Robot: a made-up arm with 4 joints.
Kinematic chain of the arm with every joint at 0, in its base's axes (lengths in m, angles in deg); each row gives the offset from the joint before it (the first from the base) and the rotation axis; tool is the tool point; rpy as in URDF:
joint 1: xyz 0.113 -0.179 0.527 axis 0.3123 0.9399 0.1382
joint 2: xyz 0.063 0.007 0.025 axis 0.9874 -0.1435 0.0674
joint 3: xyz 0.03 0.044 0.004 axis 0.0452 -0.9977 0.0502
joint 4: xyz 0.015 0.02 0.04 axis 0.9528 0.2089 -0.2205
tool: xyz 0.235 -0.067 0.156 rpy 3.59 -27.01 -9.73
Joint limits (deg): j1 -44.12..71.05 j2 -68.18..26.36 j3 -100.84..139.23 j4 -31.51..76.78
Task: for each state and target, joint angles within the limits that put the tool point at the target. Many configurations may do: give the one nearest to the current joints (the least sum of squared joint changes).
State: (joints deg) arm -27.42 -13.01 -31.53 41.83
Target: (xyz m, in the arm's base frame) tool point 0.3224 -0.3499 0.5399
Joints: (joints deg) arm -43.97 -1.71 -52.84 76.78
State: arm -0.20 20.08 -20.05 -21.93
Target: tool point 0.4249 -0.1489 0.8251
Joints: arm -10.49 25.13 -12.38 -25.61
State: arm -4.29 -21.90 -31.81 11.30
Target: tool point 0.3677 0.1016 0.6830
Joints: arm -8.14 -48.12 20.52 -28.47
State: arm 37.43 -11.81 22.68 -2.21
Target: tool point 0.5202 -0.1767 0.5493
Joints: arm 40.33 4.50 8.45 -3.56
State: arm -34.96 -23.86 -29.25 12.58
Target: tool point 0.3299 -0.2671 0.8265
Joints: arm -44.12 -56.57 -34.02 26.04
